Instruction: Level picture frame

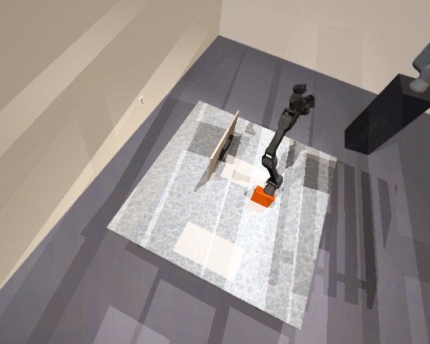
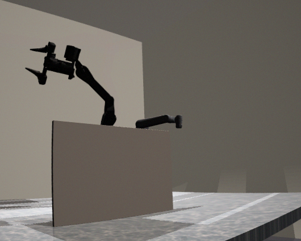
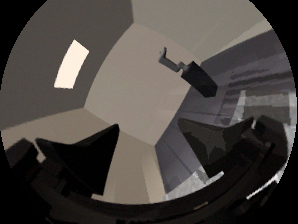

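Right now my gripper tip is 370 mm short of the picture frame, 200 mm to the right of it and 470 mm above it. Round my gripper tip: wall panel: 370 mm ahead, 190 mm to the left, 480 mm below.
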